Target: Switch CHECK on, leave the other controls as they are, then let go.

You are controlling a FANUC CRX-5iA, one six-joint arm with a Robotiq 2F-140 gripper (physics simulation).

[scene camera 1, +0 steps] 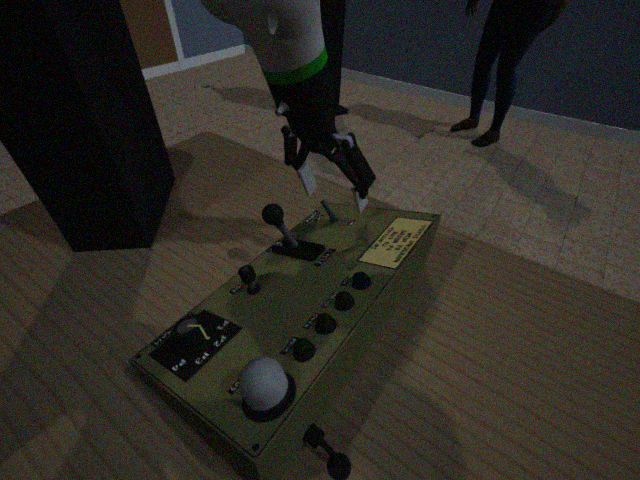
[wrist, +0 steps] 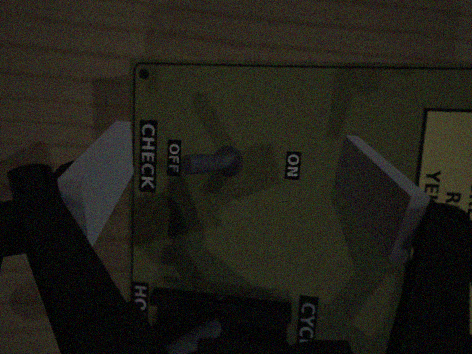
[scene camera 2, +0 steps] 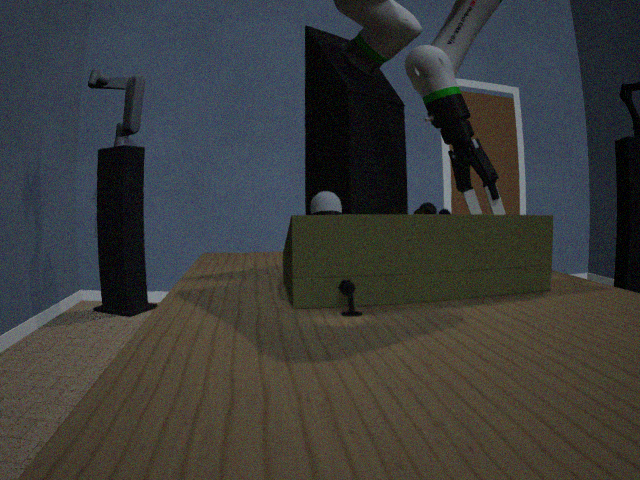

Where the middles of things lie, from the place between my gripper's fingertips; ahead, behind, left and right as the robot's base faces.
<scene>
Now: hand 16 cm short of the olive control box (scene camera 1: pixel 281 353), 14 cm to the left of it and 4 cm above it.
</scene>
